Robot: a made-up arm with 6 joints.
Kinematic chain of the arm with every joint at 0, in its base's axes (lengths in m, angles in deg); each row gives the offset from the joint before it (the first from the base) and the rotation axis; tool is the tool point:
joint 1: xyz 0 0 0.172 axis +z
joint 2: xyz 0 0 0 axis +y
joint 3: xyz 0 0 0.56 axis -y
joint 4: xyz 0 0 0 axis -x
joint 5: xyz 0.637 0 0 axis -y
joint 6: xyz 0 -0.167 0 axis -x
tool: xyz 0 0 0
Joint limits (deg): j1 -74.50..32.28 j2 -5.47..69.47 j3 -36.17..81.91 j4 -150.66..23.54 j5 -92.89..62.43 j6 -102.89..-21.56
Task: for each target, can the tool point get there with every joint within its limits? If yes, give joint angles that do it. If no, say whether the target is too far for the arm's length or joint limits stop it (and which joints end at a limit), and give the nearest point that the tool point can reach.
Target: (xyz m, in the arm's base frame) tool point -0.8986 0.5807 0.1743
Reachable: no: joint limits stop it (at a limit: joint 1, joint 2, joint 3) | nearest point 0.1407 0.2348 -0.2147 | short by 1.162 m
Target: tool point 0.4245 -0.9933 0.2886
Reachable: yes | joints -58.35 55.53 41.59 -16.81 -33.21 -56.04
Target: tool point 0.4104 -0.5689 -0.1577
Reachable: yes | joints -47.77 59.14 1.50 -61.97 -33.38 -53.35
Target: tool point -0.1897 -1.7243 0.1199
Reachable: no: too far | nearest point 0.1452 -1.1484 0.2264 | short by 0.675 m
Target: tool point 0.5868 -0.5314 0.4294
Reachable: yes | joints -30.52 20.40 0.01 -16.93 -35.15 -77.03
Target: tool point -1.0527 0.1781 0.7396
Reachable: no: joint limits stop it (at a limit: joint 2, joint 3, joint 4) | nearest point -0.1756 0.0297 1.3688 | short by 1.090 m
